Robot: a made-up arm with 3 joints. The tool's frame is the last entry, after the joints.
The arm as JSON. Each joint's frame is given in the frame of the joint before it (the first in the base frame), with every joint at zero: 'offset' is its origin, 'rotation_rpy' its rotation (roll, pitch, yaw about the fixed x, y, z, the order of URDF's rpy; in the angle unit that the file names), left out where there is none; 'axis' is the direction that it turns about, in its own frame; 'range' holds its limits. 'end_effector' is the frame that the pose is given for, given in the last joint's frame.
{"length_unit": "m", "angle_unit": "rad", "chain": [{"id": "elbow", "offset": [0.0, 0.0, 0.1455], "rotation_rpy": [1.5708, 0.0, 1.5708], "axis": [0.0, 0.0, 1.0], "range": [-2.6, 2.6]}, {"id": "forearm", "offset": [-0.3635, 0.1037, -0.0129], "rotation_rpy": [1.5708, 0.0, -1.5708], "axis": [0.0, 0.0, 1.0], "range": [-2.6, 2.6]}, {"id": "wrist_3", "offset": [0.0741, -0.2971, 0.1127], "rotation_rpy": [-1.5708, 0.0, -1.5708], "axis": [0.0, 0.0, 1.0], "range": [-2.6, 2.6]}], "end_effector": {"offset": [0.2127, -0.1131, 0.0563], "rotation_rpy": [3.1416, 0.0, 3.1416]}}
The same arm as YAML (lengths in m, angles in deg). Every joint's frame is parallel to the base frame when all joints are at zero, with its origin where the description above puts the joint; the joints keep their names.
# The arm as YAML. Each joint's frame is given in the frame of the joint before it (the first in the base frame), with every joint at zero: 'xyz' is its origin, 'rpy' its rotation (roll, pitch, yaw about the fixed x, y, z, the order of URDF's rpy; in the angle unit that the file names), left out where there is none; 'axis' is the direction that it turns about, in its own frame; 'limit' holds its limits. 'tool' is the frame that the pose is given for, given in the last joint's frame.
units:
  length: m
  angle: deg
joints:
  - name: elbow
    type: revolute
    origin:
      xyz: [0.0, 0.0, 0.1455]
    axis: "+x"
    limit:
      lower: -148.97
      upper: 148.97
  - name: forearm
    type: revolute
    origin:
      xyz: [-0.0129, -0.3635, 0.1037]
    axis: "-y"
    limit:
      lower: -148.97
      upper: 148.97
  - name: wrist_3
    type: revolute
    origin:
      xyz: [-0.2971, -0.1127, -0.0741]
    axis: "-z"
    limit:
      lower: -148.97
      upper: 148.97
tool:
  origin:
    xyz: [-0.2127, -0.1131, -0.0563]
    rpy: [0.0, 0.0, 0.0]

